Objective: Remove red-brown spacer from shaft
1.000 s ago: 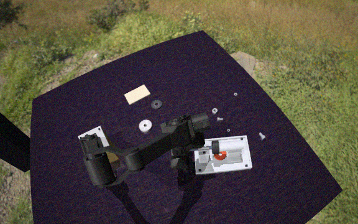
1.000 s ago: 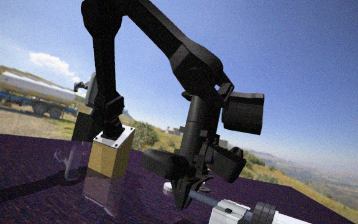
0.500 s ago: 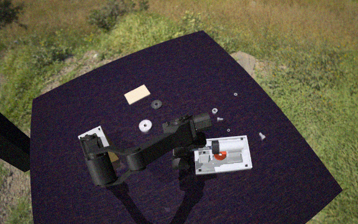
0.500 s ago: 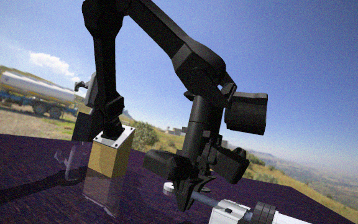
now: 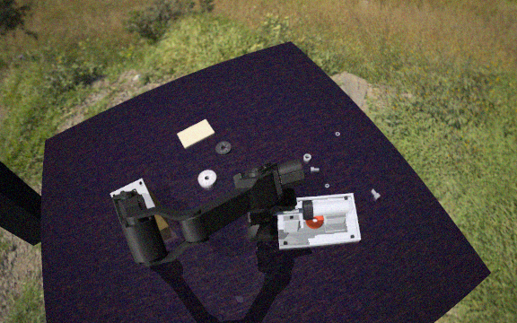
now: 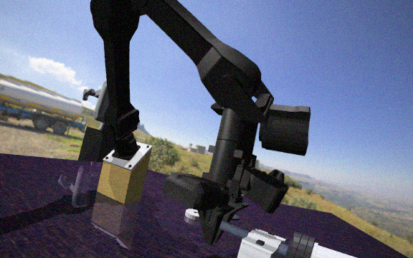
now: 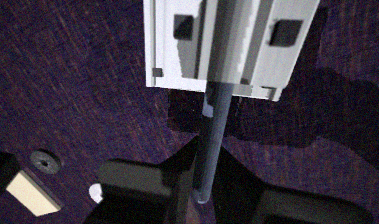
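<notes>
My gripper tip is 60 mm short of the shaft, 30 mm to the left of it and 40 mm below it. Round my gripper tip: orange-red spacer 130 mm ahead, 70 mm to the right, 30 mm below; then small screw 340 mm ahead, 110 mm to the right, 40 mm below; then cream card 30 mm behind, 430 mm to the left, 40 mm below.
</notes>
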